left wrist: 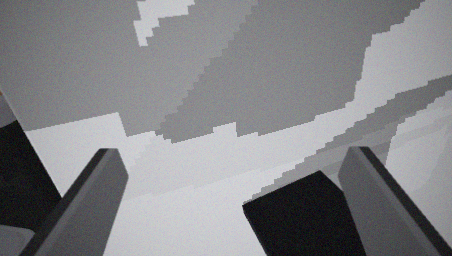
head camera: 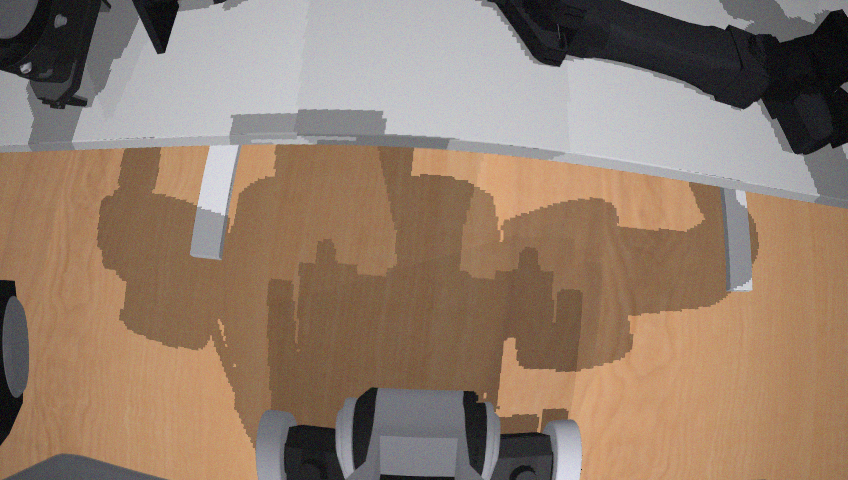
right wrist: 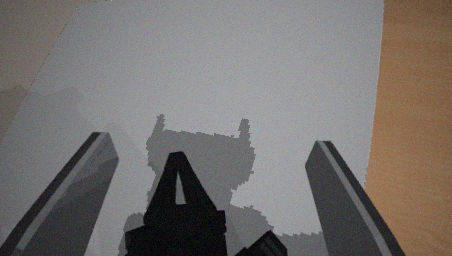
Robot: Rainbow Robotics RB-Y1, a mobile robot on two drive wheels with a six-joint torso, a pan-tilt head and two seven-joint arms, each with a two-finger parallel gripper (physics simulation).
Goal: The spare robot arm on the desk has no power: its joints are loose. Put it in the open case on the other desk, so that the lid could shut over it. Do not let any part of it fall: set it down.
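Pixels of known places: left gripper, between the fingertips: (left wrist: 232, 161) (head camera: 91, 54); right gripper, between the fingertips: (right wrist: 213, 150); robot's base, origin of its link: (left wrist: 40, 176).
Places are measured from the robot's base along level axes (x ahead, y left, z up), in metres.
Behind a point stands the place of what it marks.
The spare robot arm (head camera: 672, 53) is black and lies over the pale desk (head camera: 440, 83) @[x 0.412, y -0.009, z 0.721 m] (right wrist: 300, 60) @[x 0.432, y -0.749, z 0.721 m] at the upper right of the head view; a dark triangular plate (head camera: 159, 23) @[x 0.488, y 0.284, z 0.761 m] shows at the upper left. My left gripper (left wrist: 232, 161) @[x 0.460, y 0.370, z 0.763 m] is open, and a flat black part (left wrist: 305, 215) @[x 0.508, y 0.296, z 0.750 m] shows at the lower right of its view, beside and partly behind the right-hand finger. My right gripper (right wrist: 213, 150) @[x 0.444, y -0.566, z 0.900 m] is open; a black pointed piece with a slot (right wrist: 200, 195) @[x 0.499, y -0.535, z 0.783 m] and a blocky black body (right wrist: 175, 235) @[x 0.514, y -0.489, z 0.783 m] show between its fingers. Contact cannot be told. The open case does not show.
The desk's near edge (head camera: 357, 140) @[x 0.360, y 0.058, z 0.708 m] crosses the head view above the wooden floor (head camera: 654, 386) @[x 0.149, y -0.513, z 0.001 m]. Two pale desk feet (head camera: 215, 190) (head camera: 737, 243) reach out below it. Part of my left arm (head camera: 53, 53) @[x 0.380, y 0.310, z 0.882 m] shows at the upper left. My own grey-and-black body (head camera: 419, 416) @[x 0.130, y 0.000, z 0.494 m] is at the bottom.
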